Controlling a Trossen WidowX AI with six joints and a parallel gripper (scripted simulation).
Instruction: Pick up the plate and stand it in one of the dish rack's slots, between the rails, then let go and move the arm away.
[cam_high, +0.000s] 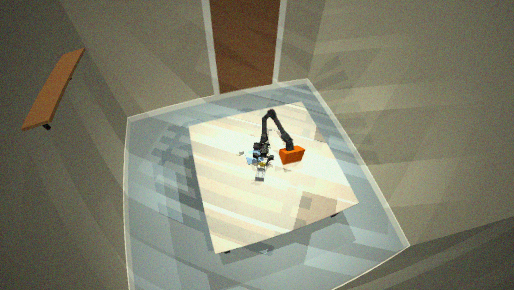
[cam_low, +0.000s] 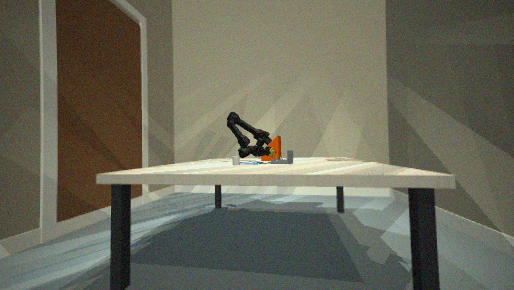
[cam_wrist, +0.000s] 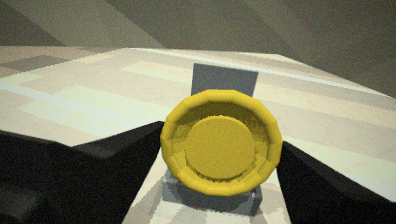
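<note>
Now: the grey dish rack 3 cm ahead of my gripper tip, 6 cm to the left of it and 4 cm below it. The rest, counted from my gripper tip: pale blue mat: 3 cm ahead, 14 cm to the right, 6 cm below; then yellow plate: 1 cm to the right.
</note>
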